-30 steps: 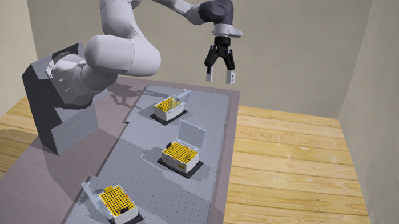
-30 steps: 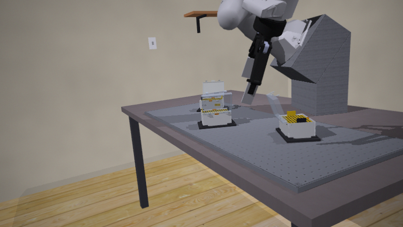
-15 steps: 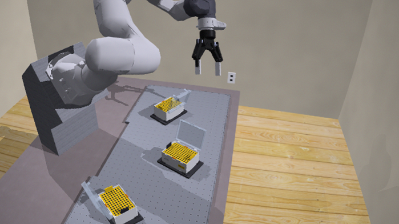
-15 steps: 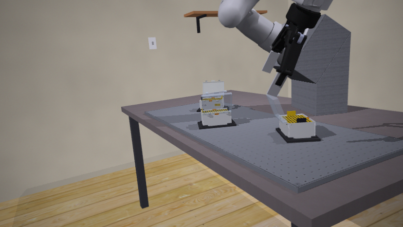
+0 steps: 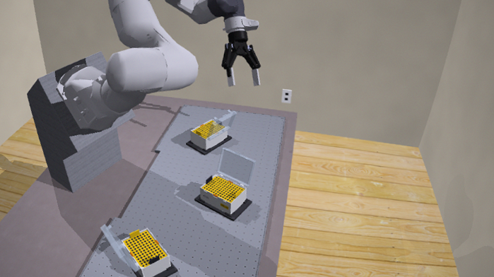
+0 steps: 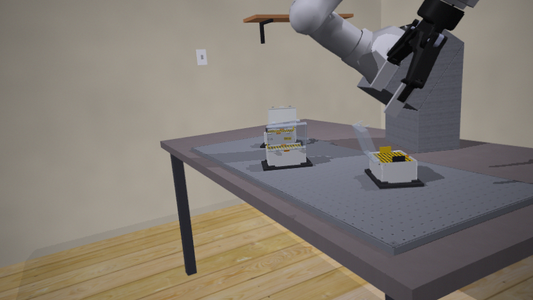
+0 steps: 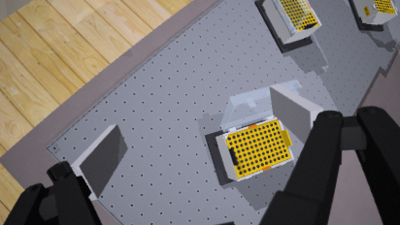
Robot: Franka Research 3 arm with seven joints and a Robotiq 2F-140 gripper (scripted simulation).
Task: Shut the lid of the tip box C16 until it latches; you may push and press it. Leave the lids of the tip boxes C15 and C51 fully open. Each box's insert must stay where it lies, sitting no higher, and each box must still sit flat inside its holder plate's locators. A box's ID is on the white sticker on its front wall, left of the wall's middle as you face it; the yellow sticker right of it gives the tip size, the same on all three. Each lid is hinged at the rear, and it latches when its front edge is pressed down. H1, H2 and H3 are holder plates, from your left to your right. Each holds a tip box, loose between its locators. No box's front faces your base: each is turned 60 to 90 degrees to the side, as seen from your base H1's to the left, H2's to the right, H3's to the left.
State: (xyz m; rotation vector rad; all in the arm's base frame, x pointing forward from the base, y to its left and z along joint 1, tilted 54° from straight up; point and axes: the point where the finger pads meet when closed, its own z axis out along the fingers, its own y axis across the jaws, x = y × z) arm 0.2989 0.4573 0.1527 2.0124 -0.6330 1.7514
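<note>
The tip box is 160 mm below my hand, 110 mm behind it and 90 mm to the right of it.
</note>
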